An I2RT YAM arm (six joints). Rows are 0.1 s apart.
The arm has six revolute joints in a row. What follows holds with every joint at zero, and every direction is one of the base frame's.
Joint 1 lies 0.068 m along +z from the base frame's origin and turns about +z.
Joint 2 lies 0.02 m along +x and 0.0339 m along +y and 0.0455 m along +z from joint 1 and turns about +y.
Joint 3 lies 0.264 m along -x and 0.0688 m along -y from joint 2 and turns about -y.
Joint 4 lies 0.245 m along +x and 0.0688 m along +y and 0.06 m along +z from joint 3 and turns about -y.
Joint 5 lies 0.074 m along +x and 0.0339 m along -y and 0.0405 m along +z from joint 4 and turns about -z.
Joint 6 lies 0.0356 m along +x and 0.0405 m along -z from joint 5 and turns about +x.
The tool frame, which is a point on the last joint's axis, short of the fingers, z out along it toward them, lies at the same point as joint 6; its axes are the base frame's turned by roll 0, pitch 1.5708 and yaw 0 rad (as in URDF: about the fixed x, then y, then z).
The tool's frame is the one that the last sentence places.
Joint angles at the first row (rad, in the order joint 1, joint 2, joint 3, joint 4, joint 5, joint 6):
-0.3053 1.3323 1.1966 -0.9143 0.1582 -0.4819
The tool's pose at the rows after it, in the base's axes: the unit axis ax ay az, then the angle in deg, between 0 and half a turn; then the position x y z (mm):
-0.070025, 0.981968, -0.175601, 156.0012, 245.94, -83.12, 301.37
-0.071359, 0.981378, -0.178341, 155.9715, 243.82, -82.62, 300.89
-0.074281, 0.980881, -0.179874, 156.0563, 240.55, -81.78, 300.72
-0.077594, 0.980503, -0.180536, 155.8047, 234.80, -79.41, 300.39
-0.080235, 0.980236, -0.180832, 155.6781, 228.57, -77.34, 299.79
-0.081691, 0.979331, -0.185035, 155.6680, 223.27, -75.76, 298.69
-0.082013, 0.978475, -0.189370, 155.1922, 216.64, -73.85, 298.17
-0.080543, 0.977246, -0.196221, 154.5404, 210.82, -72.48, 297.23
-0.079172, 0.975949, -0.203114, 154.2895, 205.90, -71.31, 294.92
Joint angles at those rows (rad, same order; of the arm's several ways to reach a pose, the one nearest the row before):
-0.3038 1.3186 1.1845 -0.9128 0.1619 -0.4897
-0.3039 1.3090 1.1749 -0.9097 0.1657 -0.4939
-0.3044 1.2959 1.1646 -0.9120 0.1672 -0.5008
-0.3024 1.2702 1.1442 -0.9126 0.1659 -0.5057
-0.3021 1.2437 1.1234 -0.9156 0.1642 -0.5106
-0.3014 1.2204 1.1028 -0.9143 0.1710 -0.5152
-0.3015 1.1890 1.0785 -0.9099 0.1749 -0.5182
-0.3022 1.1590 1.0531 -0.8980 0.1823 -0.5199
-0.3020 1.1342 1.0272 -0.8869 0.1931 -0.5214

